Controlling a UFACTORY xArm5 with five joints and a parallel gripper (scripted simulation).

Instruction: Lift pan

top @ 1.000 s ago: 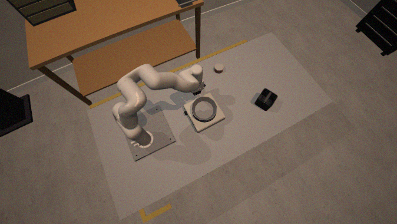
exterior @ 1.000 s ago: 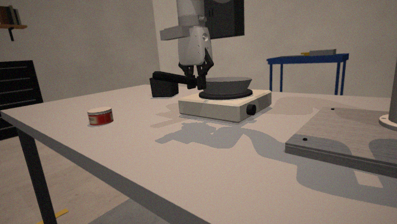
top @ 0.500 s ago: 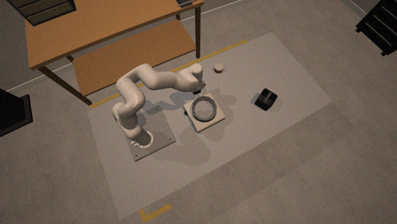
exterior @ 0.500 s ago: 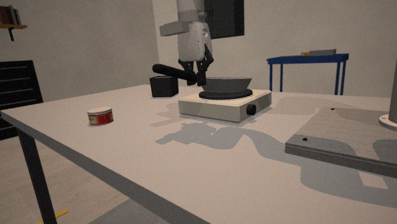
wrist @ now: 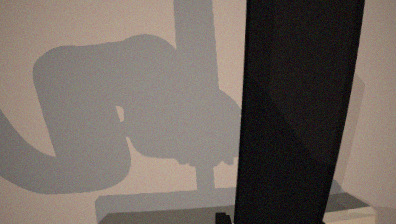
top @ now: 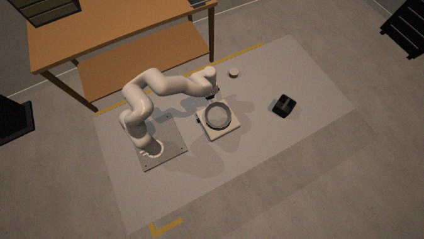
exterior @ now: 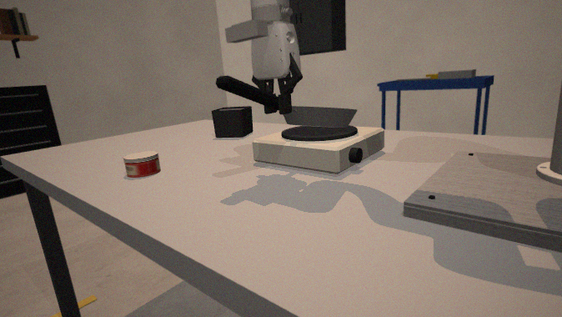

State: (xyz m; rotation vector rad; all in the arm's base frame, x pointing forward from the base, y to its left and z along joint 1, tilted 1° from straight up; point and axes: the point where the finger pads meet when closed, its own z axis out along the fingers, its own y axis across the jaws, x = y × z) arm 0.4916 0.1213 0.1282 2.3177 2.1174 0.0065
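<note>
Now: hand 10 mm past the pan, 70 mm to the left of it and 30 mm above it. Also, from my hand: hot plate 30 mm behind, 140 mm to the right, 120 mm below.
</note>
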